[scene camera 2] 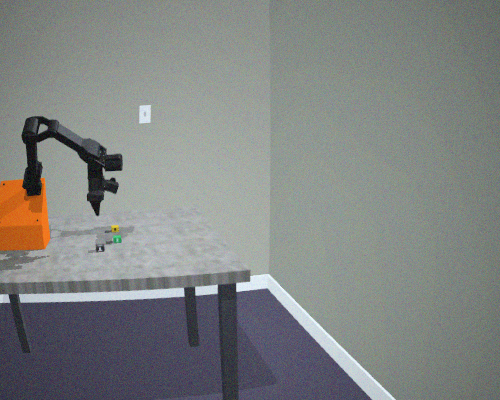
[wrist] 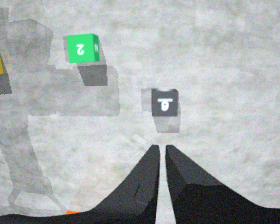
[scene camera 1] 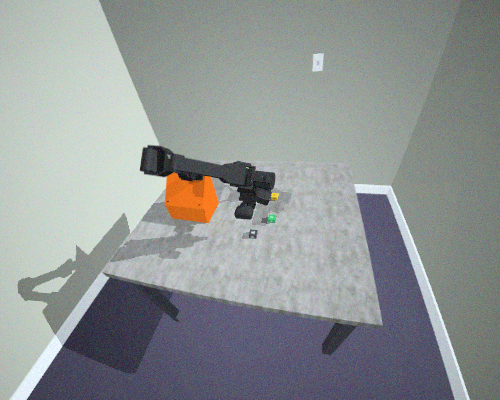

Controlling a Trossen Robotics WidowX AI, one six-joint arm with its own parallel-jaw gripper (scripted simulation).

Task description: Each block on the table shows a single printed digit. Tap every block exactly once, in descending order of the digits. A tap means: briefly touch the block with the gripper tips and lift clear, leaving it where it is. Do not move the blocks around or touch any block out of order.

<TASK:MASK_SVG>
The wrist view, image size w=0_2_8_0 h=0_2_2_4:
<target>my gripper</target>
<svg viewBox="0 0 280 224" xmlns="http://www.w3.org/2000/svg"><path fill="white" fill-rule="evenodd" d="M166 144L166 182L170 192L172 211L174 211L176 224L280 224L279 208L260 207L259 204L252 203L249 199L240 196L240 193L236 193L234 189L227 187L221 181L217 181L204 168L197 166L196 162L187 157L184 152L176 149L174 144ZM159 144L152 144L147 149L144 157L135 164L135 167L131 169L126 178L122 179L119 187L104 198L104 201L97 203L90 211L61 214L61 216L57 214L54 217L31 217L15 213L2 216L1 214L0 224L155 224L157 192L159 192L161 154Z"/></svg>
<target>dark grey block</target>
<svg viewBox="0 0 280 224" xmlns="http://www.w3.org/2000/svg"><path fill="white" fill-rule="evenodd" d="M152 88L152 117L177 117L177 108L179 108L179 91L177 91L177 88Z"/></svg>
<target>green block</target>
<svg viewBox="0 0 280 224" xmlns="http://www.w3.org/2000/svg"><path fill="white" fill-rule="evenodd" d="M99 36L92 33L66 36L70 63L100 61L99 43L97 43L97 37Z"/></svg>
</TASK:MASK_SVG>
